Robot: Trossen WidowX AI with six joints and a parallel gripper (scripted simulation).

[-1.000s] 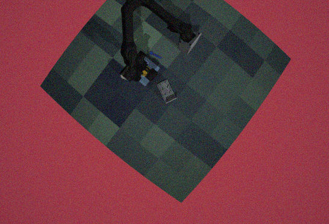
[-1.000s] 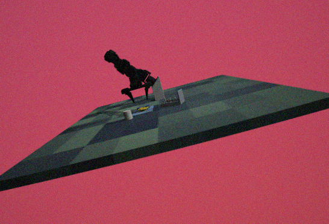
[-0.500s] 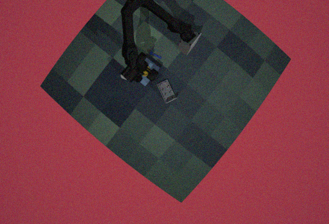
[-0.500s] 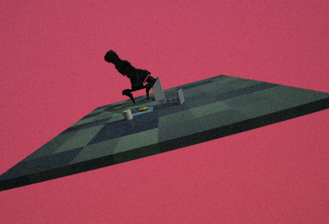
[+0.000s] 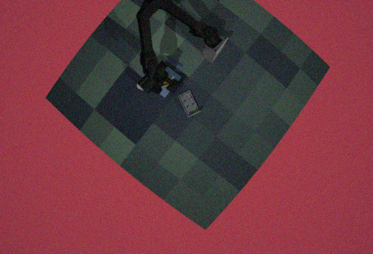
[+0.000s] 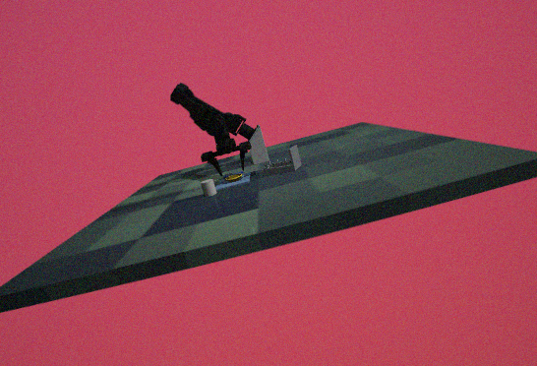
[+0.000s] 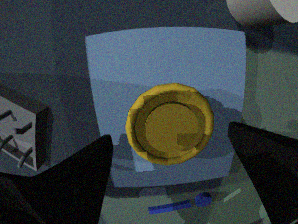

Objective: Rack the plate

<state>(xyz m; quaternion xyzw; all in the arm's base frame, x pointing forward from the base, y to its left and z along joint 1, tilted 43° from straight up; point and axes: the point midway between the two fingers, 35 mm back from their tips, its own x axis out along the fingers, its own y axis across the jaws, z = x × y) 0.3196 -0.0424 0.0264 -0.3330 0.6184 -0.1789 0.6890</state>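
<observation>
Now: gripper tip 2 cm above the yellow plate. Also, from my gripper tip: grey dish rack 18 cm to the left, 1 cm below, 1 cm behind; then pale blue mat 3 cm below, 1 cm to the right; then white cup 11 cm ahead, 7 cm to the right, 1 cm below.
</observation>
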